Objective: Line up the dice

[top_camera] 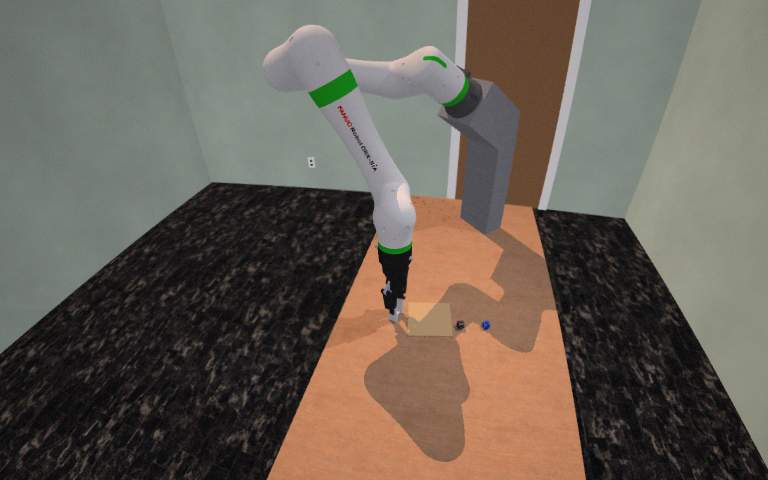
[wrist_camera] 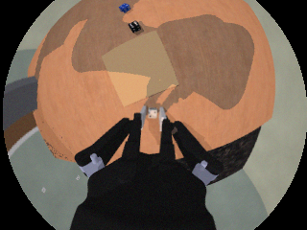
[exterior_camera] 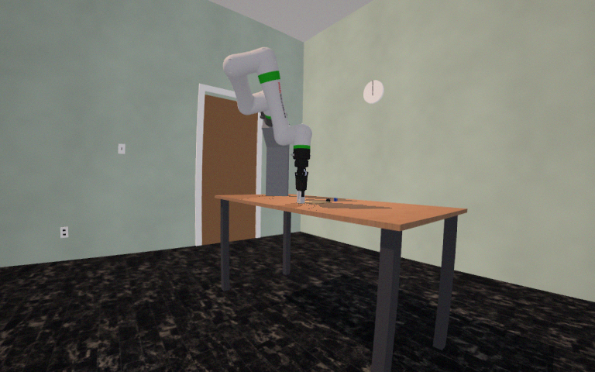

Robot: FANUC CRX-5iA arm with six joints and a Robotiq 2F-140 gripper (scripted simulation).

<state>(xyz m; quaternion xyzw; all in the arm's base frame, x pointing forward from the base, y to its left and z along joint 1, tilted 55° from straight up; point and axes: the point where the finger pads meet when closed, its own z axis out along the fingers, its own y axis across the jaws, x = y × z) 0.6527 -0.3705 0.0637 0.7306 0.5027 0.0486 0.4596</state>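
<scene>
The white die is 20 mm below my hand. Also, from my hand: tan mat 110 mm to the left, 30 mm below, 30 mm ahead; then blue die 280 mm to the left, 90 mm ahead, 20 mm below; then black die 200 mm to the left, 70 mm ahead, 20 mm below.
</scene>
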